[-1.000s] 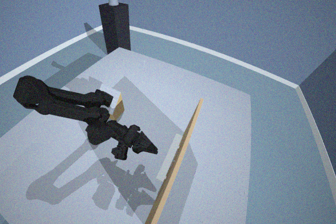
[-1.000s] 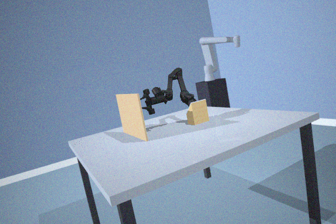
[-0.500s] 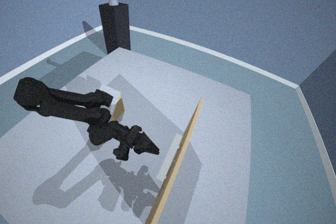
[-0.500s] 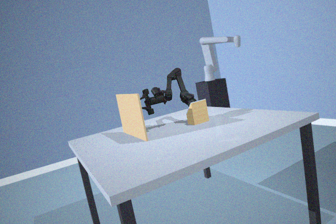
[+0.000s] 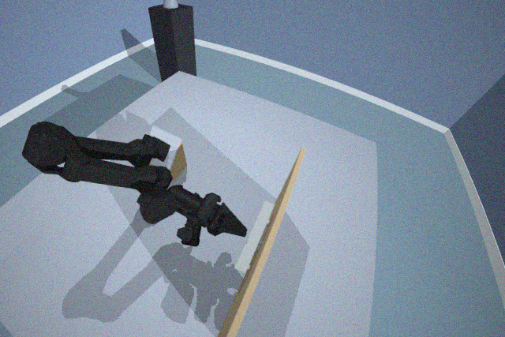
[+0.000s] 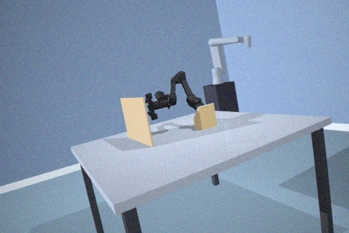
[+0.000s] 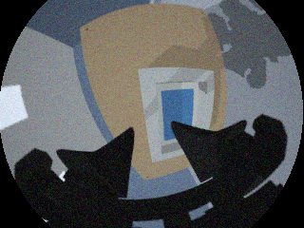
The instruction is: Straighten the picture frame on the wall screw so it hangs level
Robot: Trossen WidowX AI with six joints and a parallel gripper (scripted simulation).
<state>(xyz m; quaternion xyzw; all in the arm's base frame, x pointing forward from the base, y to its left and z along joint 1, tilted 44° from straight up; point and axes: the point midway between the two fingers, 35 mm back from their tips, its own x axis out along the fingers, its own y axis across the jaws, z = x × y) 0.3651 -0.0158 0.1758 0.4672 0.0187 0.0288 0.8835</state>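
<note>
Right now my gripper tip is 30 mm short of the picture frame, 20 mm to the right of it and 50 mm above it. Round my gripper tip: board 40 mm ahead, 60 mm below.
</note>
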